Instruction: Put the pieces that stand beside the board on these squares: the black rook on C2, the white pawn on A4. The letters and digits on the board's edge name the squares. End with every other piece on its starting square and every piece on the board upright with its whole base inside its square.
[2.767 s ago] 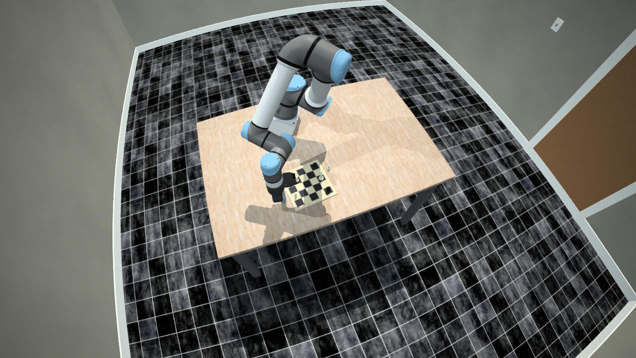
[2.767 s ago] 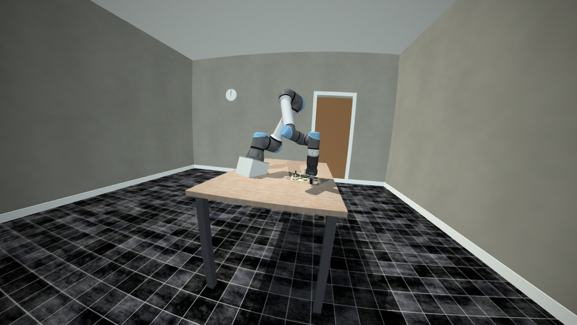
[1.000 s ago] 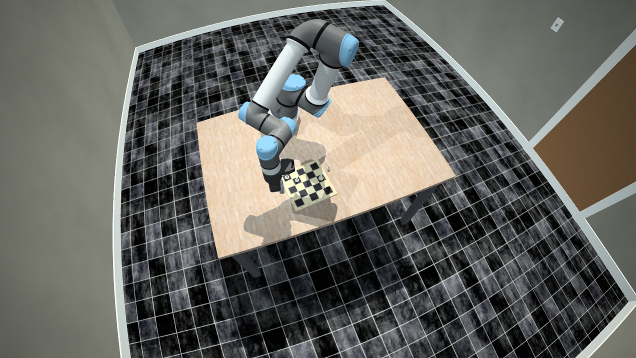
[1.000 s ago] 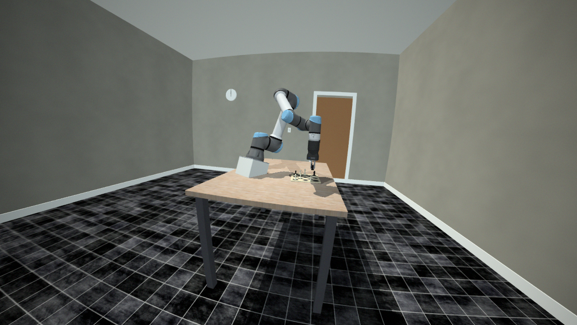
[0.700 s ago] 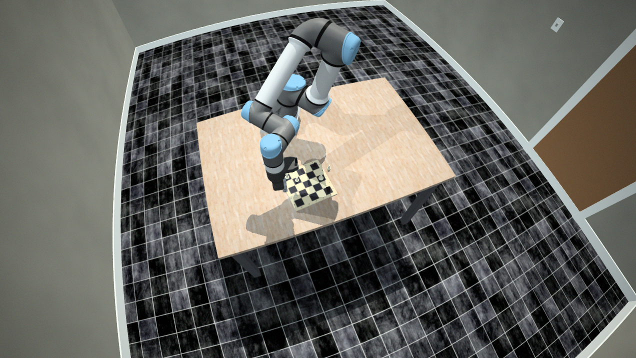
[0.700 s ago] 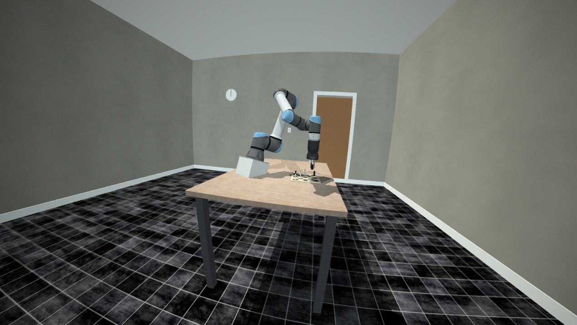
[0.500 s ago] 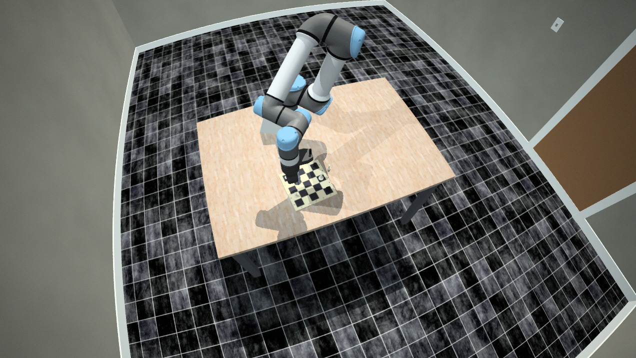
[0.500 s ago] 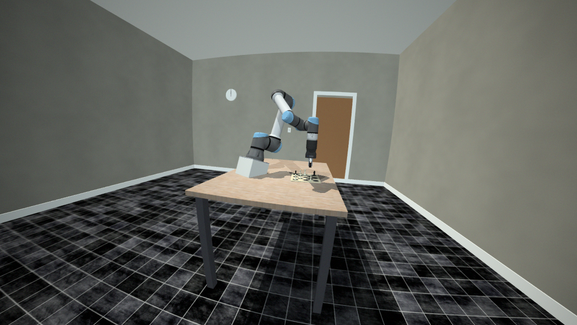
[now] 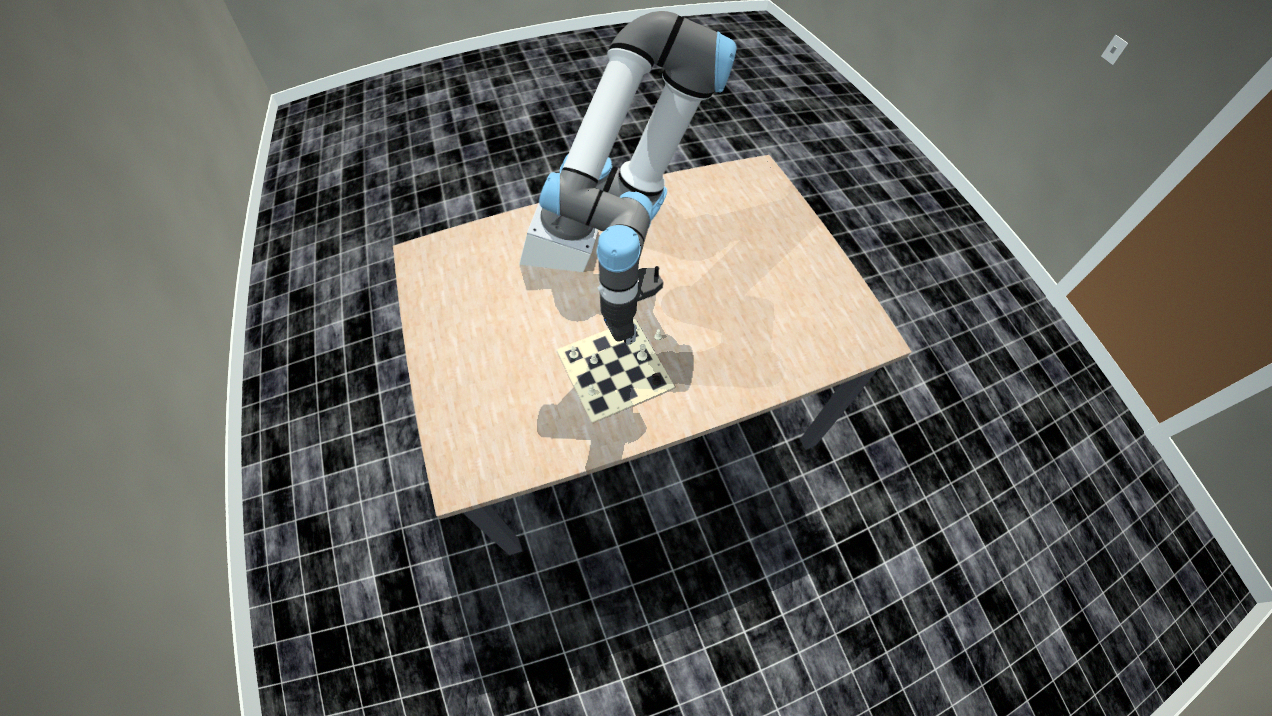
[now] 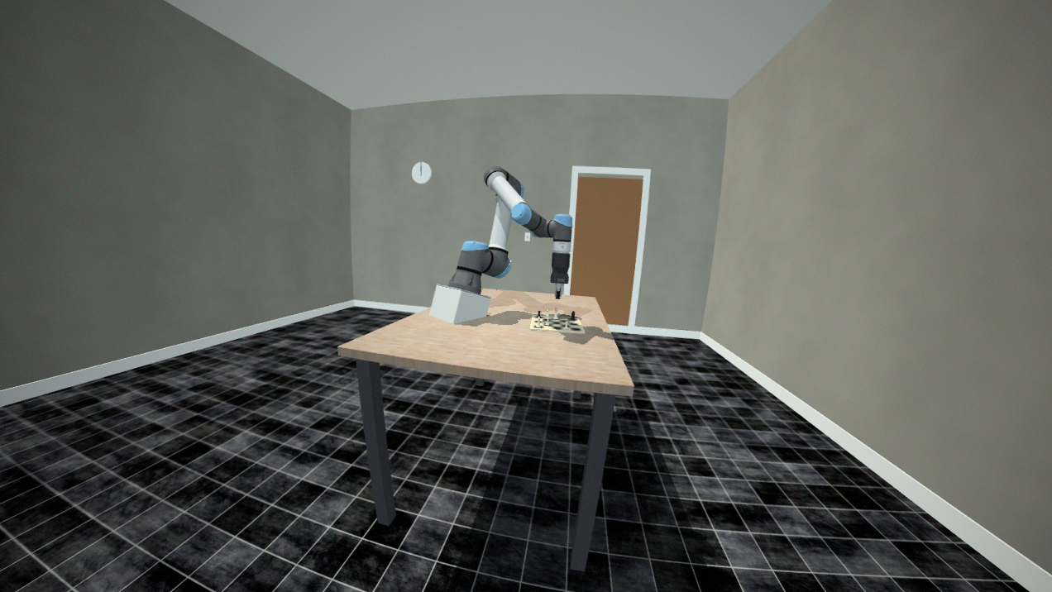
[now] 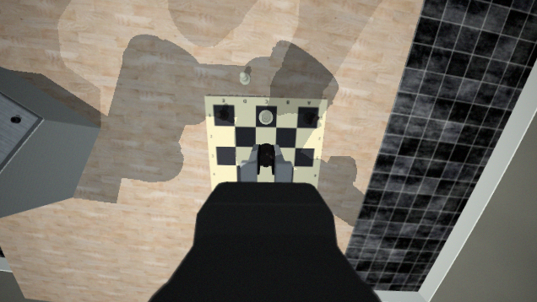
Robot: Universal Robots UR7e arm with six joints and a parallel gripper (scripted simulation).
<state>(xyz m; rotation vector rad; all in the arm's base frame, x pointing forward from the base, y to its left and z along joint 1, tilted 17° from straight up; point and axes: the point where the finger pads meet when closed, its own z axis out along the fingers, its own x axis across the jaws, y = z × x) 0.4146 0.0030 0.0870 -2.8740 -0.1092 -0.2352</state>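
My gripper is now 40 mm to the left of the chessboard and 130 mm above it. Also, from my hand: black rook: 10 mm below.
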